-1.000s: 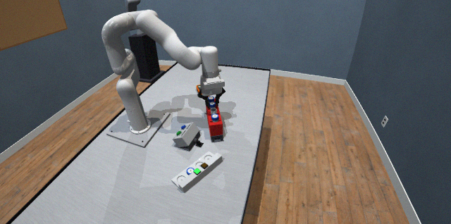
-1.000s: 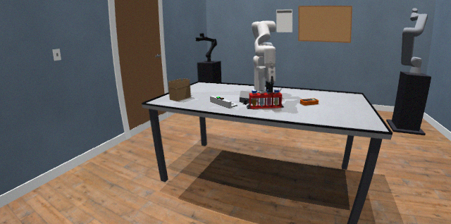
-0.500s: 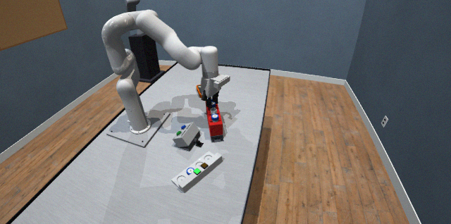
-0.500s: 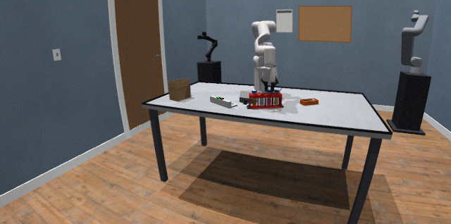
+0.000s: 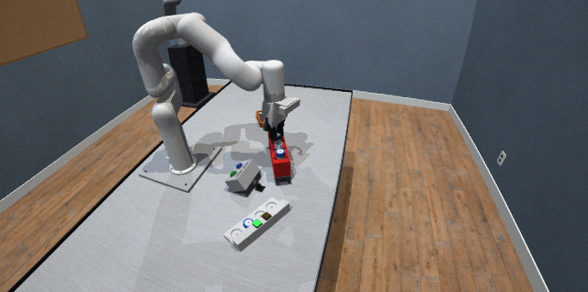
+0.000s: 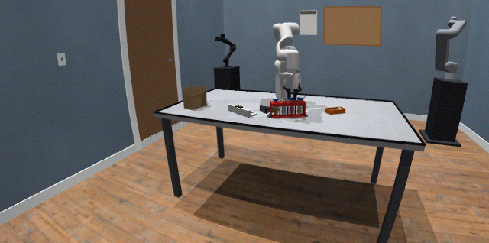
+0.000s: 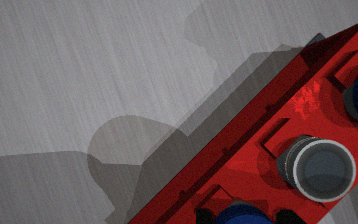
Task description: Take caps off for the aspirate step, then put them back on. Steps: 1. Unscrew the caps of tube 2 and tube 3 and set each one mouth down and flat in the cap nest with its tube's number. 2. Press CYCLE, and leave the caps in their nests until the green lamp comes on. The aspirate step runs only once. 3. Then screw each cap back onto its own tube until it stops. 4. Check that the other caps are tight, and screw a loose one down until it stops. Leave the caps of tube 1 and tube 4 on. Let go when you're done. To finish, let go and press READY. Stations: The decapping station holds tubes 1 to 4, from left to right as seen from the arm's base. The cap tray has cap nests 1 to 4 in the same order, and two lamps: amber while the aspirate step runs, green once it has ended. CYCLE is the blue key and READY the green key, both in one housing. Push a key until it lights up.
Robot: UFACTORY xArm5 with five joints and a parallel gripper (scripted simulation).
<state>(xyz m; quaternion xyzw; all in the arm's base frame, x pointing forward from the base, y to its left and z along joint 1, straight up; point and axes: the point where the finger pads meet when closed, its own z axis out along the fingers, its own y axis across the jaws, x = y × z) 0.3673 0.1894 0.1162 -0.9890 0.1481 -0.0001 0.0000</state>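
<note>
The blue-rimmed cap lies 1 cm below my hand. Round my hand: grey key housing: 8 cm behind, 18 cm to the right, 8 cm below; then blue key: 9 cm behind, 16 cm to the right, 6 cm below; then green key: 10 cm behind, 20 cm to the right, 6 cm below.
</note>
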